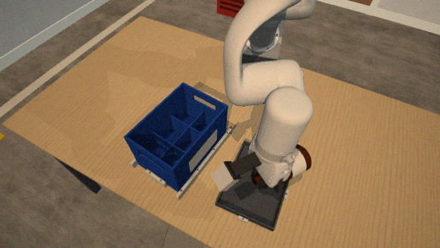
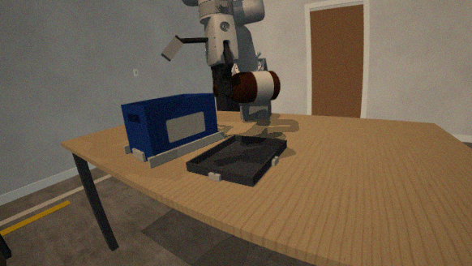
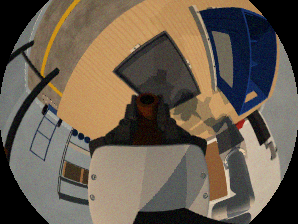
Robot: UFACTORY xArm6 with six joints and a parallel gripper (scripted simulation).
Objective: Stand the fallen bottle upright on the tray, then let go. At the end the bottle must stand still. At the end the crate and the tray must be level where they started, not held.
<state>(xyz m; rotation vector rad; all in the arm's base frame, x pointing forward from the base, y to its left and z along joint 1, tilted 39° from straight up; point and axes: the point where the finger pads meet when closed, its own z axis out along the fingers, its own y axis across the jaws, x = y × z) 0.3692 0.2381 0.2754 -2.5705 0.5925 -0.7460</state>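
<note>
The brown bottle is 50 mm behind my hand and 20 mm to the left of it. Also, from my hand: tray 190 mm below, 70 mm behind, 30 mm to the right; then blue crate 300 mm to the right, 120 mm below, 10 mm ahead.
</note>
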